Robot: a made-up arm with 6 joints. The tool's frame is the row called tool. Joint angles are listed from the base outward.
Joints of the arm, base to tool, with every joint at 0 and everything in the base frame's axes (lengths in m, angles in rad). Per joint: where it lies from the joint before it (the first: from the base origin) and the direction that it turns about. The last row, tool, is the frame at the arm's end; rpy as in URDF.
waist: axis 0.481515 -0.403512 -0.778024 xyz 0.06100 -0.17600 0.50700
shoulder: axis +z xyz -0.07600 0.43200 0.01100
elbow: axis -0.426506 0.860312 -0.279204 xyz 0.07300 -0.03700 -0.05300
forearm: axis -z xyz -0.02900 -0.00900 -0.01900
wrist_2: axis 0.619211 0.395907 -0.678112 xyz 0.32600 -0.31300 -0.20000
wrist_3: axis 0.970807 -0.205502 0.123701 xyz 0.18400 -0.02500 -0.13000
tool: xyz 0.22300 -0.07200 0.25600 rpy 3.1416 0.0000 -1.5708
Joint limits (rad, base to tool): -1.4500..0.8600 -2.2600..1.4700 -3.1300..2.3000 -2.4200..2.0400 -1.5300..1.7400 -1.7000..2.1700
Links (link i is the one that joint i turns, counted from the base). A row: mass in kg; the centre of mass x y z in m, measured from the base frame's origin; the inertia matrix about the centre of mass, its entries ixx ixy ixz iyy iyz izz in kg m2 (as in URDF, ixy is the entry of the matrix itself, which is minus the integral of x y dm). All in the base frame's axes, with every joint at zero. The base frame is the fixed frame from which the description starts. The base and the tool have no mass.
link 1: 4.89; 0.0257 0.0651 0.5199; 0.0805 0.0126 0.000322 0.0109 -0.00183 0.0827
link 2: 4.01; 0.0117 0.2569 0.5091; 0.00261 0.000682 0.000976 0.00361 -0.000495 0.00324
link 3: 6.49; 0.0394 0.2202 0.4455; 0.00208 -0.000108 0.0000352 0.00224 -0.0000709 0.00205
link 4: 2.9; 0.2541 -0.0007 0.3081; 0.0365 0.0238 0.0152 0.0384 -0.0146 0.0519
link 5: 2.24; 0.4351 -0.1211 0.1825; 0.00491 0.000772 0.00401 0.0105 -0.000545 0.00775
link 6: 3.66; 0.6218 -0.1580 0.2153; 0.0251 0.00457 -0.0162 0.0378 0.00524 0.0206
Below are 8 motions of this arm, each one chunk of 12 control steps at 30 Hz.
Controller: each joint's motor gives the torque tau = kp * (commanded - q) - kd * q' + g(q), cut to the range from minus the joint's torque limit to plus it. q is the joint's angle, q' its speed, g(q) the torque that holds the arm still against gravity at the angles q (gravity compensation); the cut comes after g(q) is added. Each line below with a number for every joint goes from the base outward.
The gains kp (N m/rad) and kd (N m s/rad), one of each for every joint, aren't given. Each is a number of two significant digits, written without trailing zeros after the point. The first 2 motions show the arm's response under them.
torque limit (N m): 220 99 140 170 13 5.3
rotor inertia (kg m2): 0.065 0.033 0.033 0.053 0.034 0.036
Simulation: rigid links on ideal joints. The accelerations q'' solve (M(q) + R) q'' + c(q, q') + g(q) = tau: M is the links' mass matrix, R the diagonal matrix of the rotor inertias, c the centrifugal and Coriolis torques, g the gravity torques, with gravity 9.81 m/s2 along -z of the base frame. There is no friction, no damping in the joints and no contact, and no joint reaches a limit. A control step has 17 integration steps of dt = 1/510 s. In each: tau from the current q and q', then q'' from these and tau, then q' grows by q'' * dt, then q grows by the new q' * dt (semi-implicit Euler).
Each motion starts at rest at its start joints. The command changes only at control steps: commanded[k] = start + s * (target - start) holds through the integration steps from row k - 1 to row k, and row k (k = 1, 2, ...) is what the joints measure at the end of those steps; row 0 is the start. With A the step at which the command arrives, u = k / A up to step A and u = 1 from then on. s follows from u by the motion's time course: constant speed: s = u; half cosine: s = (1 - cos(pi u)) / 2; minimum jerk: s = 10 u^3 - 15 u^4 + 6 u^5; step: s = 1 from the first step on.
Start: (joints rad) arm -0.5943 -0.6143 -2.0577 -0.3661 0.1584 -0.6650
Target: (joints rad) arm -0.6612 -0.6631 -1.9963 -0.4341 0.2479 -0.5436
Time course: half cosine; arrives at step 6
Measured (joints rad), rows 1 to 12:
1: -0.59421 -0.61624 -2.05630 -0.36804 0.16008 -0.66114
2: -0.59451 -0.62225 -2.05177 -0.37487 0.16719 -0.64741
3: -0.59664 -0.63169 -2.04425 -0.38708 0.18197 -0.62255
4: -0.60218 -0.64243 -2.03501 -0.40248 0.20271 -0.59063
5: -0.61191 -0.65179 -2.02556 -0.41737 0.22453 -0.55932
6: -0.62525 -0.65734 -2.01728 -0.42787 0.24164 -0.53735
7: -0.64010 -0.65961 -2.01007 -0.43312 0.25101 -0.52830
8: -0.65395 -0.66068 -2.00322 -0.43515 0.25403 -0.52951
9: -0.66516 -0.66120 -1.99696 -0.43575 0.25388 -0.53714
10: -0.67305 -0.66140 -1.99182 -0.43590 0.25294 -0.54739
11: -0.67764 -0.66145 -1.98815 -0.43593 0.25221 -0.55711
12: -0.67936 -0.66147 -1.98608 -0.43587 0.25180 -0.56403
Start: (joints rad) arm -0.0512 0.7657 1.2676 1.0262 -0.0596 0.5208
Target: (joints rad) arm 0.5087 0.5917 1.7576 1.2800 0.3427 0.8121
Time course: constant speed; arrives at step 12
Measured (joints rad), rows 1 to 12:
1: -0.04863 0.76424 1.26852 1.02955 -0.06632 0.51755
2: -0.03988 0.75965 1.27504 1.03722 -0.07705 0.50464
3: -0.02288 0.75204 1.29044 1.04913 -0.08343 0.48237
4: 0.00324 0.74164 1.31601 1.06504 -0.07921 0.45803
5: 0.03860 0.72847 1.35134 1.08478 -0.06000 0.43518
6: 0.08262 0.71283 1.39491 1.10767 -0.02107 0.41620
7: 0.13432 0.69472 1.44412 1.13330 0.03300 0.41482
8: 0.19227 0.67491 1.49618 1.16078 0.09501 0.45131
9: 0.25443 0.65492 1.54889 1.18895 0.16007 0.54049
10: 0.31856 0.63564 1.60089 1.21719 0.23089 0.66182
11: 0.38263 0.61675 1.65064 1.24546 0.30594 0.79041
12: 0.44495 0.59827 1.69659 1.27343 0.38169 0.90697
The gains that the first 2 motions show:
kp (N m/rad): 330 1000 260 1100 62 19
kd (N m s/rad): 25 49 15 45 2.4 0.85
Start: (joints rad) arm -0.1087 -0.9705 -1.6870 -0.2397 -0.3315 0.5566
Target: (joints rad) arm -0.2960 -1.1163 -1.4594 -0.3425 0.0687 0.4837
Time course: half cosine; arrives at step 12
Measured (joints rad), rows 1 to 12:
1: -0.10886 -0.97175 -1.68606 -0.24083 -0.32965 0.55564
2: -0.10994 -0.97619 -1.68281 -0.24460 -0.32199 0.55145
3: -0.11329 -0.98463 -1.67652 -0.25133 -0.30539 0.54248
4: -0.12015 -0.99701 -1.66660 -0.26073 -0.27886 0.52923
5: -0.13140 -1.01260 -1.65257 -0.27220 -0.24311 0.51360
6: -0.14732 -1.03024 -1.63424 -0.28497 -0.19993 0.49791
7: -0.16762 -1.04857 -1.61181 -0.29823 -0.15165 0.48422
8: -0.19138 -1.06622 -1.58592 -0.31105 -0.10091 0.47407
9: -0.21721 -1.08192 -1.55767 -0.32252 -0.05055 0.46846
10: -0.24332 -1.09463 -1.52850 -0.33179 -0.00347 0.46802
11: -0.26775 -1.10358 -1.50016 -0.33812 0.03752 0.47305
12: -0.28853 -1.10827 -1.47456 -0.34099 0.06986 0.48363

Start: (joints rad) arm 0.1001 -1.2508 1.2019 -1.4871 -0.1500 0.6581
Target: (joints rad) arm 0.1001 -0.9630 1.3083 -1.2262 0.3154 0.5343
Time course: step
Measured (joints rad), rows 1 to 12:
1: 0.13572 -1.10880 1.20777 -1.39491 -0.17572 0.60611
2: 0.17617 -1.03388 1.22184 -1.30384 -0.09233 0.45185
3: 0.19280 -0.99571 1.22336 -1.25808 0.08530 0.32147
4: 0.18947 -0.97656 1.22900 -1.23912 0.22441 0.31479
5: 0.17443 -0.96823 1.24491 -1.23173 0.29527 0.39944
6: 0.15375 -0.96531 1.26768 -1.22812 0.32616 0.50707
7: 0.13101 -0.96477 1.29295 -1.22555 0.34526 0.59328
8: 0.10853 -0.96513 1.31794 -1.22297 0.36385 0.64470
9: 0.08773 -0.96567 1.34078 -1.22006 0.38273 0.66632
10: 0.06937 -0.96605 1.35999 -1.21703 0.39948 0.66934
11: 0.05390 -0.96618 1.37443 -1.21430 0.41180 0.66411
12: 0.04161 -0.96608 1.38344 -1.21223 0.41851 0.65720

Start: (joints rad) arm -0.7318 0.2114 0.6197 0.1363 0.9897 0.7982
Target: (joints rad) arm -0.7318 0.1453 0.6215 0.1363 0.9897 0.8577
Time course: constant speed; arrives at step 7
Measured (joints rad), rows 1 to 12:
1: -0.73153 0.20788 0.61759 0.13569 0.98614 0.79715
2: -0.73118 0.20187 0.61453 0.13476 0.98078 0.79690
3: -0.73090 0.19457 0.61152 0.13391 0.97570 0.79854
4: -0.73073 0.18646 0.60913 0.13329 0.97199 0.80244
5: -0.73068 0.17775 0.60764 0.13293 0.97008 0.80867
6: -0.73070 0.16855 0.60717 0.13286 0.96998 0.81714
7: -0.73078 0.15893 0.60774 0.13304 0.97143 0.82763
8: -0.73117 0.15251 0.61138 0.13406 0.97764 0.84080
9: -0.73166 0.14827 0.61672 0.13556 0.98655 0.85422
10: -0.73209 0.14517 0.62254 0.13708 0.99578 0.86624
11: -0.73240 0.14282 0.62806 0.13842 1.00380 0.87599
12: -0.73259 0.14109 0.63274 0.13948 1.00975 0.88295

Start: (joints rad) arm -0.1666 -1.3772 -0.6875 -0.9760 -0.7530 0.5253
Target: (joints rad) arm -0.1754 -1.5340 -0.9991 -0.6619 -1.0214 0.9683
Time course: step
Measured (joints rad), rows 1 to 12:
1: -0.18289 -1.30418 -0.70908 -0.84672 -0.86558 0.60216
2: -0.19664 -1.34033 -0.76983 -0.77976 -1.01783 0.76111
3: -0.20974 -1.42318 -0.85375 -0.72641 -1.12886 0.89053
4: -0.21492 -1.49620 -0.93709 -0.67675 -1.14386 0.93547
5: -0.20925 -1.54370 -1.00481 -0.64450 -1.06689 0.92163
6: -0.19381 -1.56683 -1.05305 -0.62934 -0.96711 0.92220
7: -0.17311 -1.57297 -1.08052 -0.62652 -0.89662 0.96485
8: -0.15278 -1.56918 -1.08773 -0.63097 -0.86998 1.02957
9: -0.13753 -1.56060 -1.07812 -0.63884 -0.87763 1.08467
10: -0.12989 -1.55068 -1.05727 -0.64742 -0.90439 1.11187
11: -0.13013 -1.54167 -1.03135 -0.65495 -0.93832 1.10899
12: -0.13672 -1.53488 -1.00578 -0.66048 -0.97219 1.08310

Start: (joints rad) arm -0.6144 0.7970 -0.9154 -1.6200 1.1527 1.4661
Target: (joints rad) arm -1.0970 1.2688 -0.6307 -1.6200 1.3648 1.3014
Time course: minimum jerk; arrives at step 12
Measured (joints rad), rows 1 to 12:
1: -0.61421 0.79784 -0.91500 -1.61966 1.15308 1.46525
2: -0.61296 0.80350 -0.91229 -1.61765 1.15576 1.45936
3: -0.60980 0.81879 -0.90478 -1.61340 1.16333 1.44283
4: -0.60504 0.84685 -0.89065 -1.60723 1.17736 1.41220
5: -0.60052 0.88806 -0.86928 -1.60001 1.19738 1.36844
6: -0.59942 0.93995 -0.84131 -1.59286 1.22102 1.31707
7: -0.60542 0.99839 -0.80821 -1.58694 1.24528 1.26625
8: -0.62204 1.05823 -0.77196 -1.58329 1.26755 1.22453
9: -0.65208 1.11404 -0.73473 -1.58262 1.28640 1.19874
10: -0.69698 1.16095 -0.69863 -1.58509 1.30166 1.19275
11: -0.75614 1.19609 -0.66529 -1.59026 1.31413 1.20725
12: -0.82660 1.22007 -0.63553 -1.59706 1.32511 1.23970

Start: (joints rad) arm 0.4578 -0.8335 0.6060 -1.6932 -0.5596 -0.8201
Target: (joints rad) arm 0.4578 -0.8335 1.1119 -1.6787 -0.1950 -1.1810
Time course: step
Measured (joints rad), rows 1 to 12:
1: 0.49295 -0.84413 0.70841 -1.68995 -0.54198 -0.88503
2: 0.53784 -0.84516 0.85012 -1.68166 -0.42113 -0.97736
3: 0.56518 -0.84277 0.95747 -1.67851 -0.24797 -1.04177
4: 0.57239 -0.83915 1.02677 -1.67956 -0.09033 -1.07880
5: 0.56361 -0.83560 1.07009 -1.68204 0.02900 -1.10780
6: 0.54366 -0.83288 1.09877 -1.68258 0.09744 -1.13940
7: 0.51603 -0.83102 1.11905 -1.68082 0.11319 -1.17261
8: 0.48375 -0.82985 1.13397 -1.67761 0.08124 -1.20222
9: 0.44976 -0.82927 1.14489 -1.67378 0.00996 -1.22401
10: 0.41696 -0.82915 1.15163 -1.67104 -0.08187 -1.23616
11: 0.38937 -0.82891 1.15440 -1.67141 -0.15465 -1.24126
12: 0.37011 -0.82839 1.15613 -1.67281 -0.19392 -1.24457

